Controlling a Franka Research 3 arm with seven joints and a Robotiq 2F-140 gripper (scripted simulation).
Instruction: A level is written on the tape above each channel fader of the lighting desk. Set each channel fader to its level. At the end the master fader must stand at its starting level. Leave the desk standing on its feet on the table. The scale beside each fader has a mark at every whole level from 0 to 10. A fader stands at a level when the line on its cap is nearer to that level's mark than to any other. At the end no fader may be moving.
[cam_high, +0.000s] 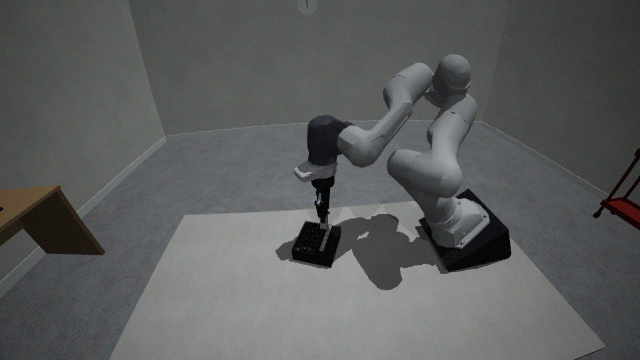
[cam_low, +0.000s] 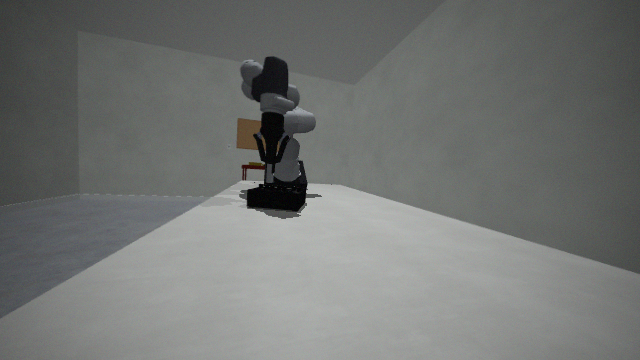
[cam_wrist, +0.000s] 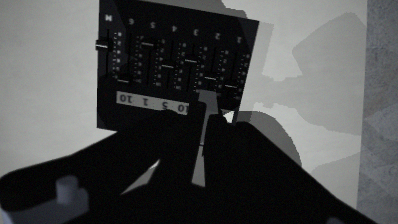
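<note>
Right now the channel 2 fader cap is 20 mm ahead of my hand, 10 mm to the right of it and 40 mm below it. Round my hand: channel 1 fader cap: 10 mm ahead, 30 mm to the right, 40 mm below; master fader cap: 80 mm ahead, 90 mm to the left, 40 mm below.
</note>
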